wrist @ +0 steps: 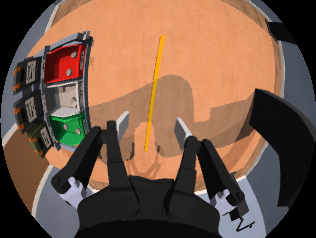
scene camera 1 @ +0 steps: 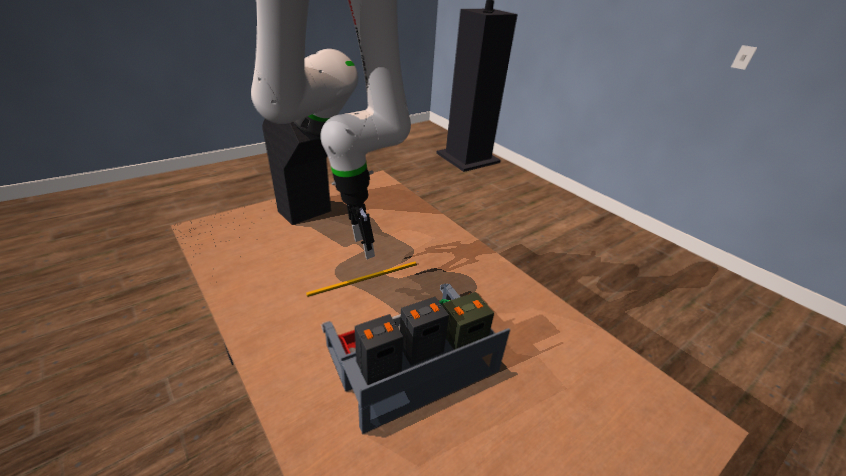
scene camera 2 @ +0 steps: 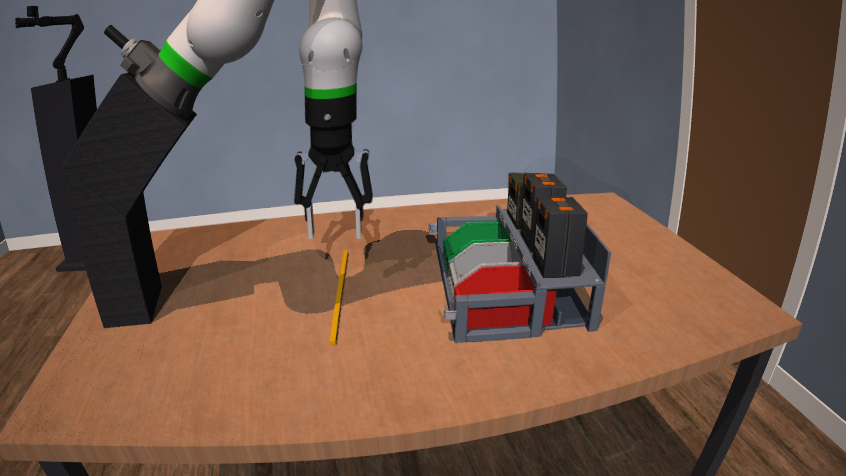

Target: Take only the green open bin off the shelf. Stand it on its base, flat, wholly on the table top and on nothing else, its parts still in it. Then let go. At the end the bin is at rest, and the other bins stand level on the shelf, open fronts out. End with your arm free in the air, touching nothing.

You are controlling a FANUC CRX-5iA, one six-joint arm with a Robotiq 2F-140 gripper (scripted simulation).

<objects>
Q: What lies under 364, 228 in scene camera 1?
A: The gripper.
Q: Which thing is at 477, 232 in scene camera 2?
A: A green open bin.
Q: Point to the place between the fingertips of the gripper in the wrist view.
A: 152, 121
</objects>
